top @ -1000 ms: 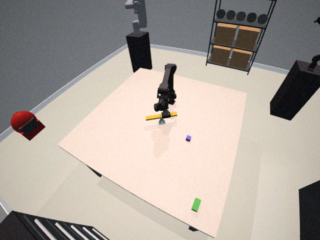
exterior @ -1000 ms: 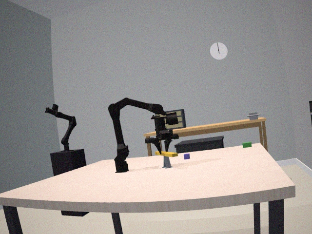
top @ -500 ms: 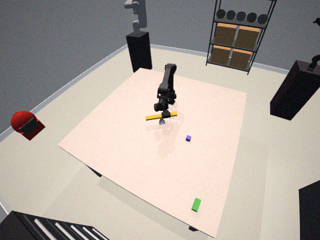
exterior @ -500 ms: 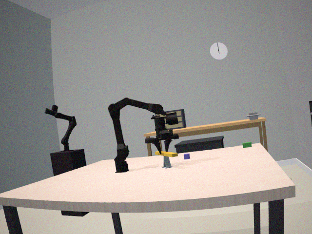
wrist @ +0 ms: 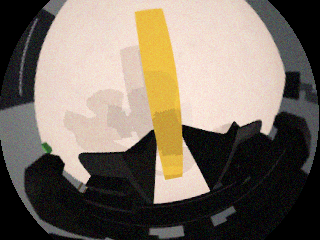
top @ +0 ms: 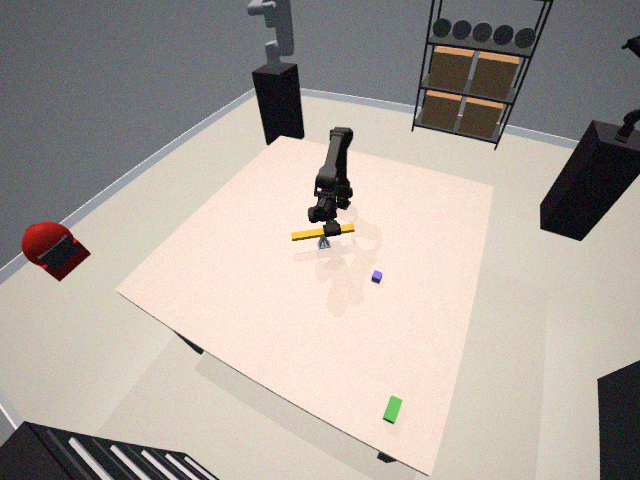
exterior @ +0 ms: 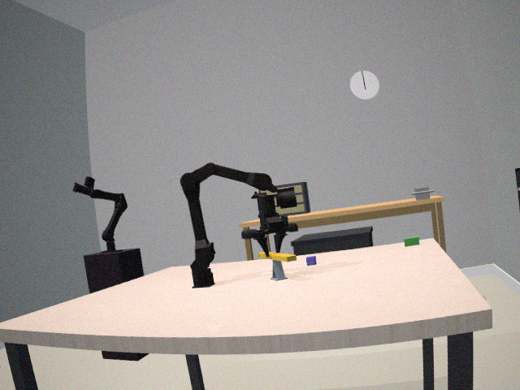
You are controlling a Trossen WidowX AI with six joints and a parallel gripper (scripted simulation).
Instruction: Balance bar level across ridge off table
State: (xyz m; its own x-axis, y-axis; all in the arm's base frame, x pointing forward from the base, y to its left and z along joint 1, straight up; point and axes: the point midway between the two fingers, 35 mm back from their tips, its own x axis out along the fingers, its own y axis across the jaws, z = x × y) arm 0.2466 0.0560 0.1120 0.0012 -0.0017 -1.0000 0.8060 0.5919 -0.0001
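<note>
The yellow bar is 2 cm to the right of my gripper tip and 2 cm ahead of it. From my gripper tip the other things lie so: green block (49 cm ahead, 44 cm to the left, 6 cm below); purple cube (24 cm to the left, 9 cm ahead, 6 cm below).
</note>
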